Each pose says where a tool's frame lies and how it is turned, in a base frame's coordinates. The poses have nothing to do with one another.
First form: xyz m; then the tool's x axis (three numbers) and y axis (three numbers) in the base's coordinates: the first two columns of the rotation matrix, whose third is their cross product.
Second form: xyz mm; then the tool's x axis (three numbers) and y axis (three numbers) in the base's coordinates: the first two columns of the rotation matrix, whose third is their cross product. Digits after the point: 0 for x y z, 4 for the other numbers.
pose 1, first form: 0.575, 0.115, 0.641, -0.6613, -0.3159, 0.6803, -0.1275, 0.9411, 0.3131
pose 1, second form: 575, 115, 641, -0.6613, -0.3159, 0.6803, -0.1275, 0.9411, 0.3131
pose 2, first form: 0.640, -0.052, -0.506, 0.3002, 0.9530, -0.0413, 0.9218, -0.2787, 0.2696
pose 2, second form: 640, -52, -506, 0.3002, 0.9530, -0.0413, 0.9218, -0.2787, 0.2696
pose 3, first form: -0.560, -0.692, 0.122, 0.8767, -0.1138, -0.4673, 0.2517, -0.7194, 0.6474
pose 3, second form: -560, -692, 122, 0.8767, -0.1138, -0.4673, 0.2517, -0.7194, 0.6474
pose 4, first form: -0.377, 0.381, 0.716, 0.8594, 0.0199, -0.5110, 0.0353, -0.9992, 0.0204
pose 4, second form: -377, 381, 716, 0.8594, 0.0199, -0.5110, 0.0353, -0.9992, 0.0204
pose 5, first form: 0.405, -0.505, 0.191, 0.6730, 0.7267, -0.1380, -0.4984, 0.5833, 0.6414
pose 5, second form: 405, -505, 191, 0.6730, 0.7267, -0.1380, -0.4984, 0.5833, 0.6414
